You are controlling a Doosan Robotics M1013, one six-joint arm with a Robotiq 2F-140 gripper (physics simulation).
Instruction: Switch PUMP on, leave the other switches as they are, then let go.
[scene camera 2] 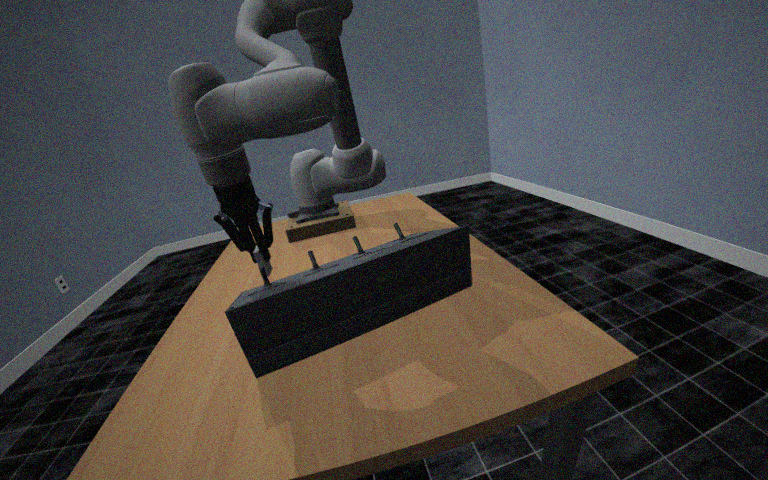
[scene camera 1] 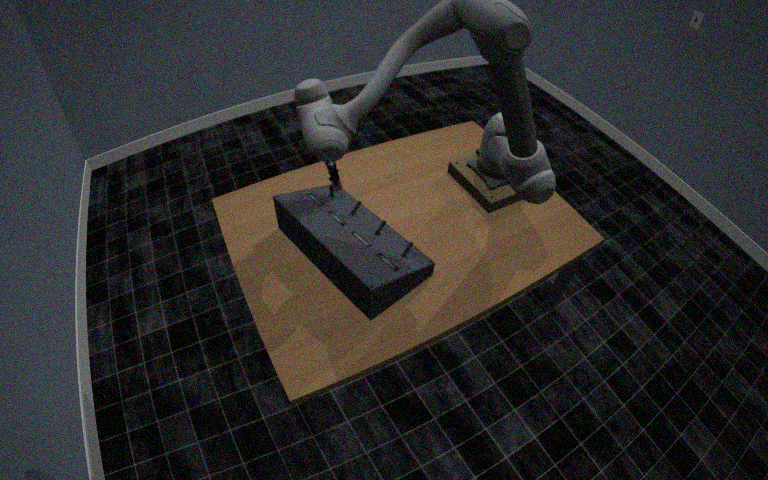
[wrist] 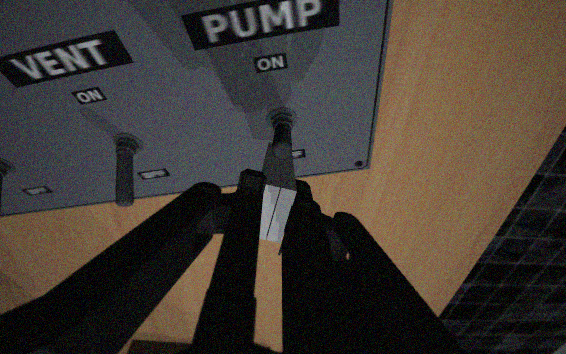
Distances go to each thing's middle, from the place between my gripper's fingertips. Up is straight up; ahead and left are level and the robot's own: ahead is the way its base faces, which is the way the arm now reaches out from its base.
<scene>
Now: hand 11 cm to the right of the vent lever (wrist: 124, 168) and 2 cm past it. Round my hand: dark switch box (scene camera 2: 282, 322) 19 cm to the left, 4 cm ahead, 3 cm below.
</scene>
